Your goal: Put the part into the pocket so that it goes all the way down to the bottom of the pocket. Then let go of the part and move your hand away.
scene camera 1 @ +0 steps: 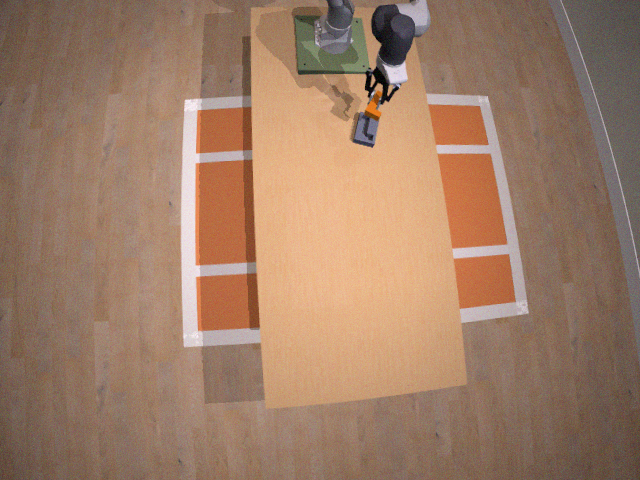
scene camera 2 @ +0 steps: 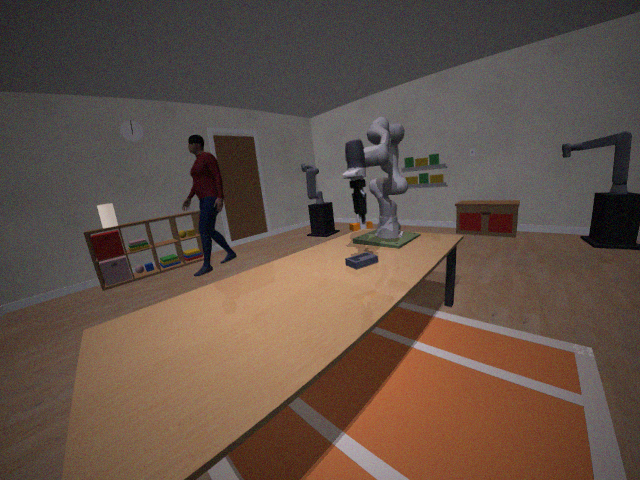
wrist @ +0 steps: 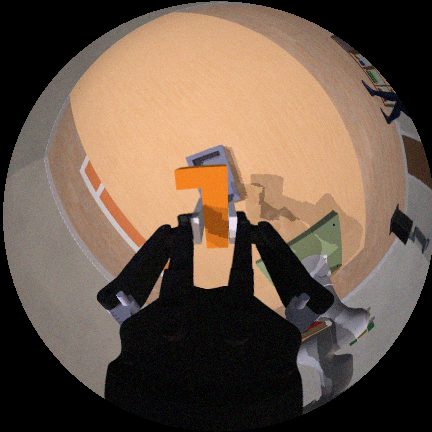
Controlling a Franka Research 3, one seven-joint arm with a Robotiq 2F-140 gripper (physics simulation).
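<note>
The orange L-shaped part (scene camera 1: 373,110) (scene camera 2: 354,226) (wrist: 215,191) is held between the fingertips of my gripper (scene camera 1: 377,99) (scene camera 2: 362,223) (wrist: 215,206), which is shut on its long leg. The short leg points left in the wrist view. The grey-blue block with the pocket (scene camera 1: 357,135) (scene camera 2: 361,261) (wrist: 223,158) lies on the table. Its dark, bent recess shows in scene camera 1. The part is above the block and apart from it, offset towards the base side in scene camera 1. In the wrist view the part covers much of the block, and the block looks turned relative to the part.
The block rests on the long wooden table (scene camera 1: 356,258) (scene camera 2: 248,330) (wrist: 210,90). The green base plate (scene camera 1: 330,64) (scene camera 2: 372,239) (wrist: 312,243) carries the arm's base, near the gripper. A person (scene camera 2: 206,180) stands beyond the table in scene camera 2.
</note>
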